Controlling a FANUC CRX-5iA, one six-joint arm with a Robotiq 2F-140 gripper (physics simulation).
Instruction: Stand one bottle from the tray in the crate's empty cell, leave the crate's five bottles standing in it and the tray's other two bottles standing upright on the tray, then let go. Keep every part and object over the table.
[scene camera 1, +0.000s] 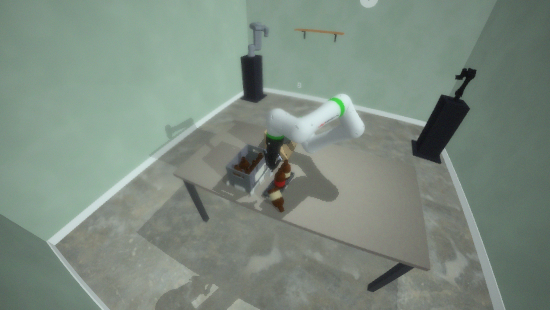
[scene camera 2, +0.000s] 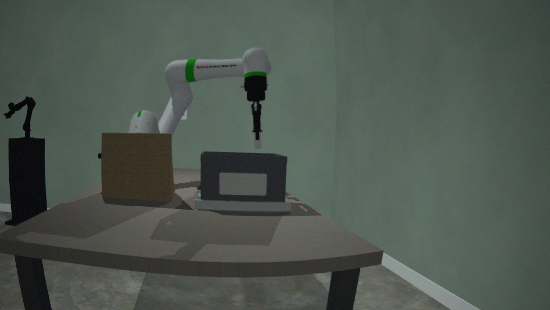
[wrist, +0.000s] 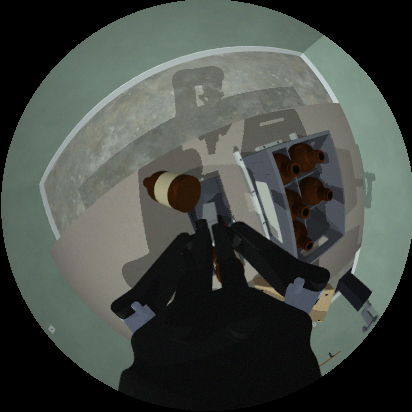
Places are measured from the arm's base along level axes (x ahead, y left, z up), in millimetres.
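Pixels of known places: gripper, fingertip midpoint: (scene camera 1: 270, 175) (scene camera 2: 258, 148) (wrist: 210, 211); arm's base at its link origin: (scene camera 2: 136, 161).
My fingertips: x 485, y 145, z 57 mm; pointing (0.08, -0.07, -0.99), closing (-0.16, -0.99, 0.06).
For each thing: its top centre in the pictures, then the offset to it from my fingertips. "pt": a spot on its surface instead.
- red-labelled bottle at its top centre: (scene camera 1: 280, 169) dx -101, dy +17, dz -27 mm
- dark tray at a spot on its surface: (wrist: 224, 197) pt dx -23, dy -40, dz -162 mm
- grey crate at its top centre: (wrist: 322, 203) (scene camera 2: 241, 153) (scene camera 1: 248, 158) dx -76, dy -214, dz -12 mm
- pale base at a spot on its surface: (scene camera 2: 242, 206) pt dx -73, dy -318, dz -173 mm
My gripper (scene camera 1: 271, 167) (scene camera 2: 257, 143) (wrist: 210, 211) is shut and empty, pointing down above the tray, beside the crate. A brown cream-labelled bottle (scene camera 1: 276, 197) (wrist: 172, 191) is tipped over at the tray's front end; its neck points away from the tray and its base shows in the wrist view. Whether it touches anything is unclear. The red-labelled bottle (scene camera 1: 280, 183) and another cream-labelled bottle (scene camera 1: 287, 173) are at the dark tray (wrist: 226, 197); the arm partly hides them in the wrist view. The grey crate (scene camera 1: 240, 183) (scene camera 2: 210, 175) (wrist: 260, 172) holds five brown bottles; its empty cell is at the lower right in the wrist view.
The crate stands on a pale base (scene camera 2: 242, 206). A tan box (scene camera 2: 137, 167) (wrist: 322, 302) stands beside it, behind the gripper in scene camera 1. The table's front edge (scene camera 1: 320, 234) runs close to the tipped bottle's neck.
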